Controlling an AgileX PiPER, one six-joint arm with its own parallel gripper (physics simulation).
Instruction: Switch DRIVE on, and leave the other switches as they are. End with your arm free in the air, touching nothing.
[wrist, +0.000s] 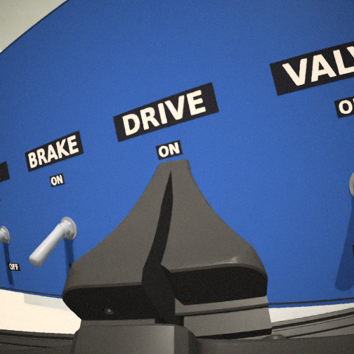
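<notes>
The DRIVE label (166, 111) is on the blue panel (240, 175), with its ON mark (169, 150) below it. The DRIVE switch does not show; my gripper covers the place below the ON mark. My gripper (176, 177) is shut, its fingertips together just under the ON mark. Whether it touches the switch or the panel cannot be told. The BRAKE switch (50, 243) is a grey lever to the left, pointing down.
The BRAKE label (54, 151) is above its lever. Part of another lever (4, 235) shows at the left edge, beside an OFF mark (14, 267). The VALVE label (317, 68) is cut off at the right, with part of its switch's mount (352, 185) below.
</notes>
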